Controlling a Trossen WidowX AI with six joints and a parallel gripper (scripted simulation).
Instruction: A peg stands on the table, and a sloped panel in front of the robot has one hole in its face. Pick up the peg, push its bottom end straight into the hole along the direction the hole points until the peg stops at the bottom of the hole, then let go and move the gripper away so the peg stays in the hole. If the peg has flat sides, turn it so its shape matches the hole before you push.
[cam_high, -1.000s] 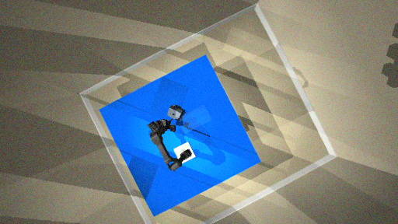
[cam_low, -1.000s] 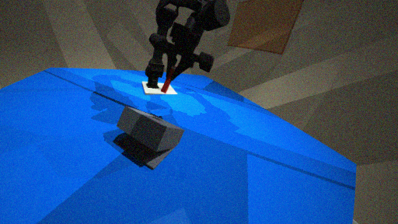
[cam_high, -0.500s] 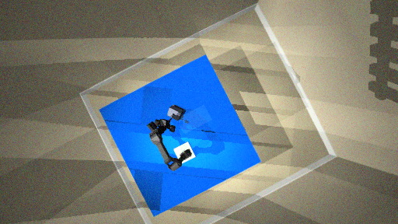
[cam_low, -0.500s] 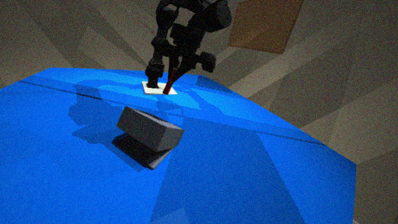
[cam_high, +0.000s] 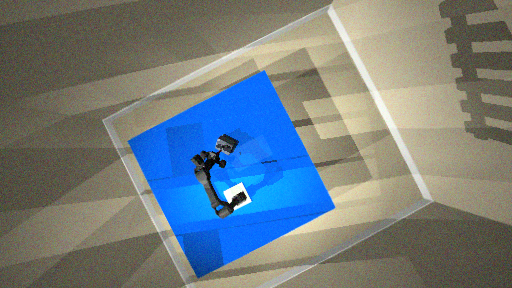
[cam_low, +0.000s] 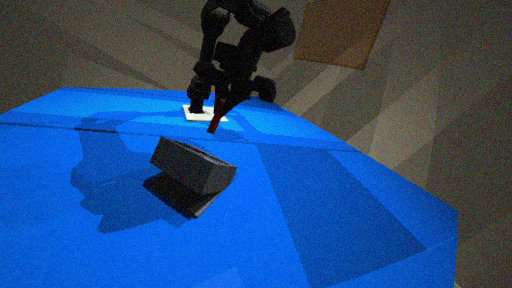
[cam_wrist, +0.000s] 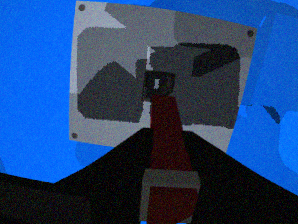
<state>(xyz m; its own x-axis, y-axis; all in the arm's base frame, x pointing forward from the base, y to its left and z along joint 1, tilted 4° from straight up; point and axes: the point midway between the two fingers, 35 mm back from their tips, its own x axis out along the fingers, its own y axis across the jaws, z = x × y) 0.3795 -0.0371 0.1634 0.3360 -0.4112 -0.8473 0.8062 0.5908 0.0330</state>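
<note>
The dark hole is 7 cm below my gripper tip, 4 cm to the right of it and 3 cm ahead of it. The rest, counted from my gripper tip: red peg 1 cm to the left, 1 cm above; flat grey foot 13 cm below, 6 cm to the right, 4 cm ahead; grey sloped panel 9 cm below, 5 cm to the right, 4 cm ahead.
</note>
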